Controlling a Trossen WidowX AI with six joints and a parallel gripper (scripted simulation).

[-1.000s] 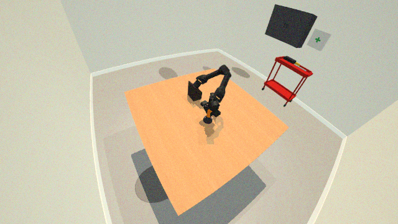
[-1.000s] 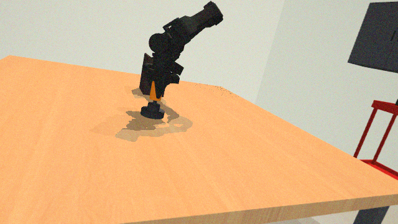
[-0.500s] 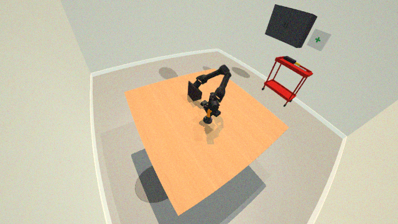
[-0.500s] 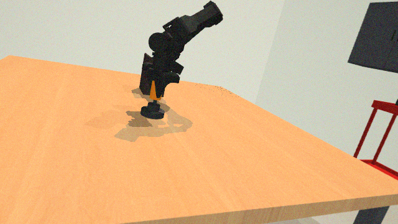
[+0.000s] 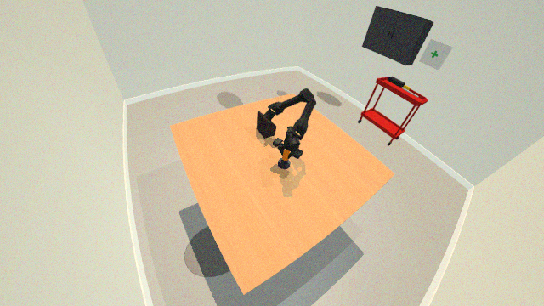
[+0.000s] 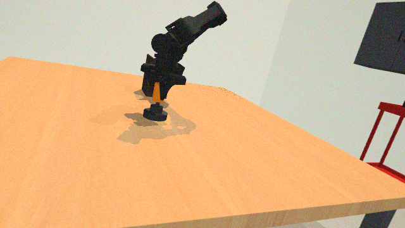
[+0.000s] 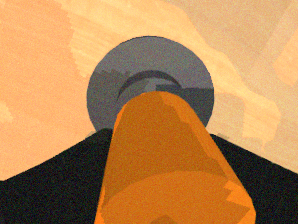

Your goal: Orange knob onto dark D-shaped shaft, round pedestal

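My gripper tip is 20 mm below the orange knob. The rest, counted from my gripper tip: round dark pedestal: 40 mm below.
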